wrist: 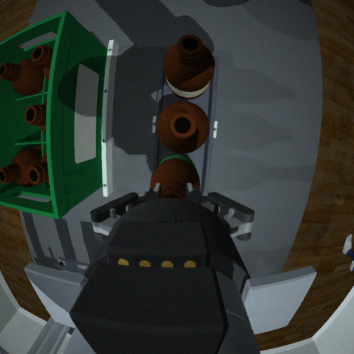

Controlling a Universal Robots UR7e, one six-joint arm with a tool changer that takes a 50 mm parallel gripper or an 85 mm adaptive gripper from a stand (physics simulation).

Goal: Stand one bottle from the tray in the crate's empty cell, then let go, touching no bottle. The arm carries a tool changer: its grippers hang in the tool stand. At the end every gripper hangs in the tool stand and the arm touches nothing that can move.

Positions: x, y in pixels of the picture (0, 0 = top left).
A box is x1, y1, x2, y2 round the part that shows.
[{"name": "cream-labelled bottle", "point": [188, 65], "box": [163, 34, 214, 98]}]
